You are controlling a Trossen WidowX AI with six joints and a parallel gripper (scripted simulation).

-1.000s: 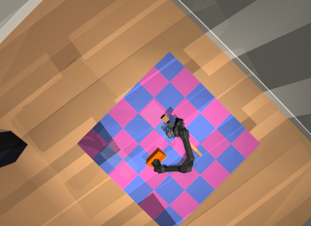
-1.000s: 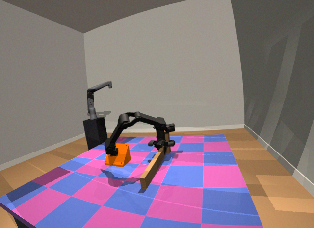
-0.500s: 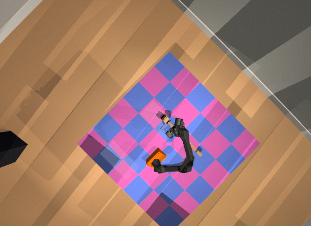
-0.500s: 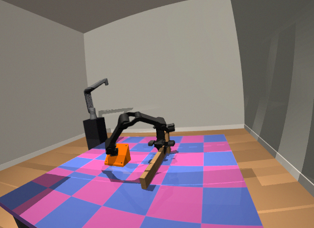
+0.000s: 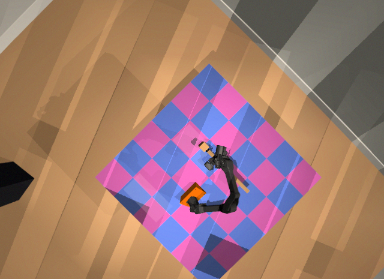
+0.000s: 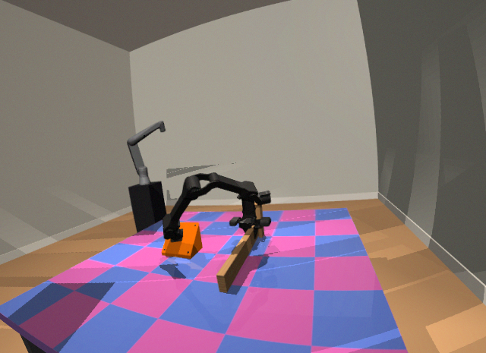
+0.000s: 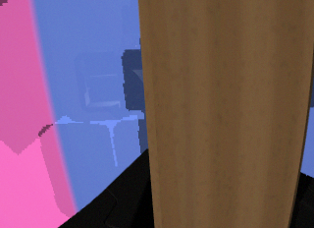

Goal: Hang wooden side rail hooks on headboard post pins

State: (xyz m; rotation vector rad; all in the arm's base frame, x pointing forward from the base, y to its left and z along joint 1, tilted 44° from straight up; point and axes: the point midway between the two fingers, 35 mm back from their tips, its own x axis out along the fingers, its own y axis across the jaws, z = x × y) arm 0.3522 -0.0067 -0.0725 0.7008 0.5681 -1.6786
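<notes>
Right now the headboard post is 120 mm to the left of my gripper tip, 40 mm above it and 20 mm ahead of it.
</notes>
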